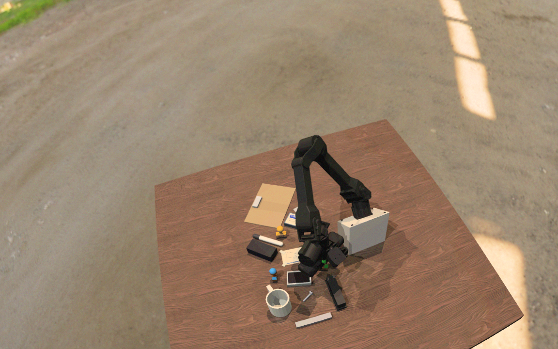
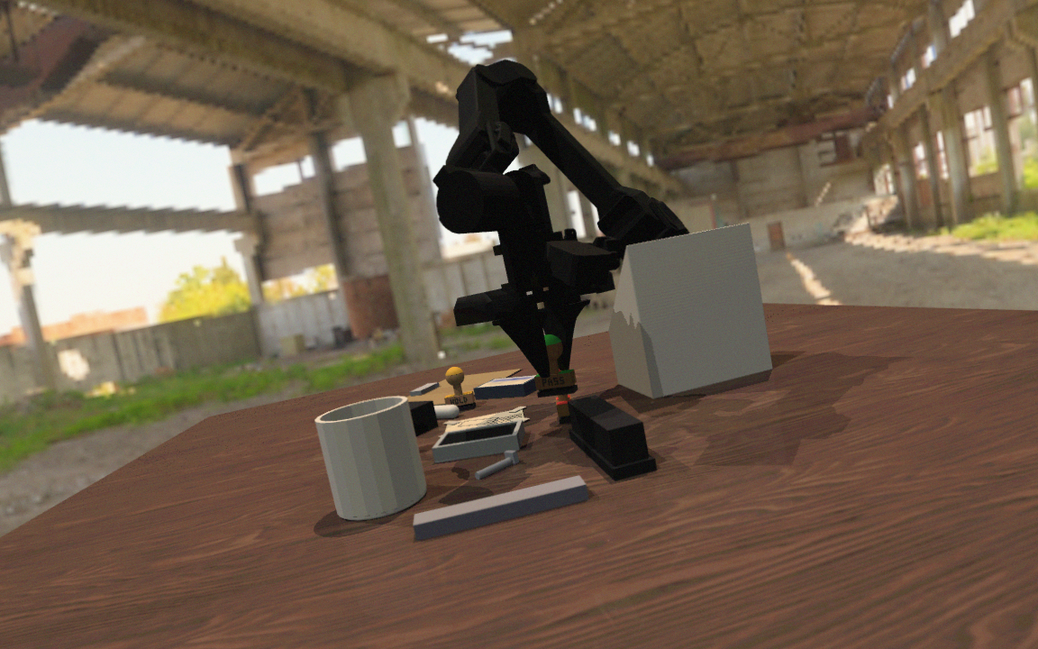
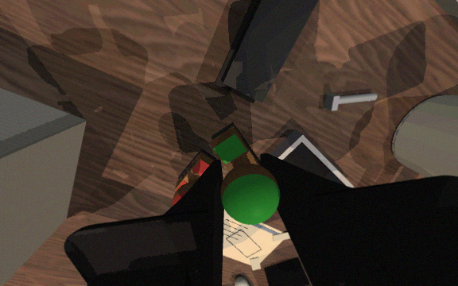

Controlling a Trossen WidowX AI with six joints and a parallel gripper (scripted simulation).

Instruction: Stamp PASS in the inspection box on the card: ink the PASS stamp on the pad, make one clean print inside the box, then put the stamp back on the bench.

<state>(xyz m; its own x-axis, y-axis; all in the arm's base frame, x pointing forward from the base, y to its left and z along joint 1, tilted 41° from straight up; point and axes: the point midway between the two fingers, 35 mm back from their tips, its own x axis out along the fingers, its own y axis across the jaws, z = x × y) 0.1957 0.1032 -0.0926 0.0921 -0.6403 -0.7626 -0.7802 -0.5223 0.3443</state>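
The green-knobbed stamp is right at my gripper tip. Also, from my gripper tip: ink pad (90 mm ahead, 60 mm below); long black block (100 mm to the left, 50 mm below, 30 mm behind); red-knobbed stamp (50 mm to the right, 40 mm below, 10 mm behind).
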